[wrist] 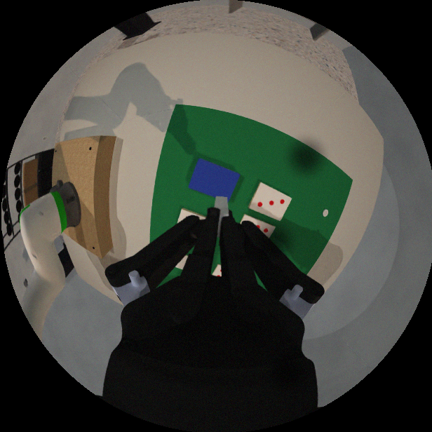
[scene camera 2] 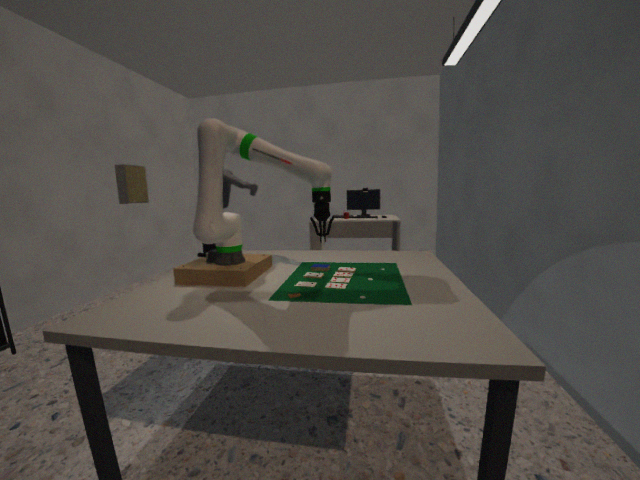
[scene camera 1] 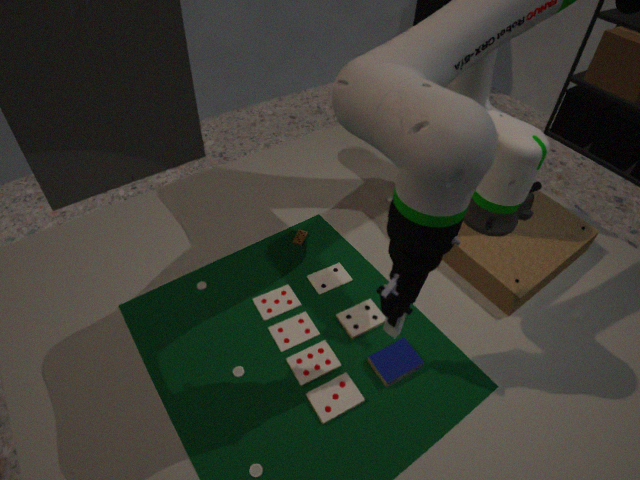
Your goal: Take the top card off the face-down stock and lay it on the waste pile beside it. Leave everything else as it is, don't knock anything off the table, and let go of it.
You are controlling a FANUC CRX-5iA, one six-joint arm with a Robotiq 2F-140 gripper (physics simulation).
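Seen in the pictures: gripper, fingertip midpoint: (scene camera 2: pixel 323 248) (scene camera 1: pixel 391 331); arm's base at its link origin: (scene camera 2: pixel 230 262) (scene camera 1: pixel 487 215).
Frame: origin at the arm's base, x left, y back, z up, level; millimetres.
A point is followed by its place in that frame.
Note:
The face-down stock (scene camera 1: pixel 395 361) {x 221, y -412, z -51 mm} (scene camera 2: pixel 320 266) {x 205, y -412, z -51 mm} (wrist: pixel 214 178) is a squared blue-topped stack on the green mat. Beside it lies the face-up waste pile (scene camera 1: pixel 360 318) {x 99, y -419, z -63 mm} (scene camera 2: pixel 313 274) {x 96, y -413, z -63 mm} (wrist: pixel 187 216), a thick white stack whose top card has four black pips; my finger linkage partly covers it in the wrist view. My gripper (scene camera 1: pixel 393 329) {x 205, y -430, z 45 mm} (scene camera 2: pixel 322 240) {x 205, y -430, z 45 mm} (wrist: pixel 220 205) points down with its fingers together, shut and empty. It hangs above the mat. In the wrist view its tips overlap the near edge of the stock, with a gap in height between them.
Red-pip cards (scene camera 1: pixel 276 301) {x -17, y -563, z -68 mm} (scene camera 1: pixel 293 330) {x 65, y -558, z -69 mm} (scene camera 1: pixel 313 362) {x 150, y -552, z -66 mm} (scene camera 1: pixel 335 397) {x 232, y -547, z -63 mm} lie in a row on the green mat (scene camera 1: pixel 423 408) {x 318, y -407, z -72 mm} (scene camera 2: pixel 387 294) {x -66, y -788, z -72 mm} (wrist: pixel 167 165). A black two-pip card (scene camera 1: pixel 329 278) {x -29, y -428, z -69 mm} (scene camera 2: pixel 305 284) {x -39, y -427, z -69 mm}, a small brown block (scene camera 1: pixel 299 237) {x -174, y -439, z -64 mm} (scene camera 2: pixel 294 295) {x -187, y -441, z -65 mm} and white discs (scene camera 1: pixel 238 371) {x 107, y -691, z -68 mm} (scene camera 1: pixel 201 285) {x -126, y -701, z -68 mm} also lie there.

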